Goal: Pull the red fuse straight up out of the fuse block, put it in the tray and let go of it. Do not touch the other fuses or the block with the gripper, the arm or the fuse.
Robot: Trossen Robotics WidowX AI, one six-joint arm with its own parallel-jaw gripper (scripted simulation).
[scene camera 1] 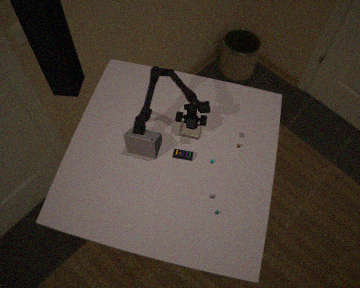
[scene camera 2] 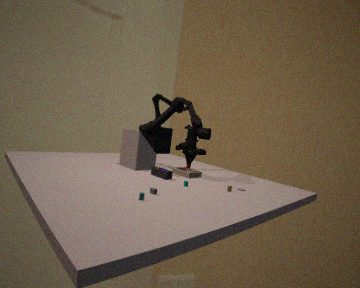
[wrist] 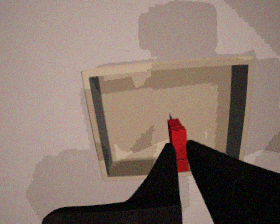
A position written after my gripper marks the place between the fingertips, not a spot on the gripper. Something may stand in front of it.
Scene:
My gripper (wrist: 178,148) holds a red fuse (wrist: 177,133).

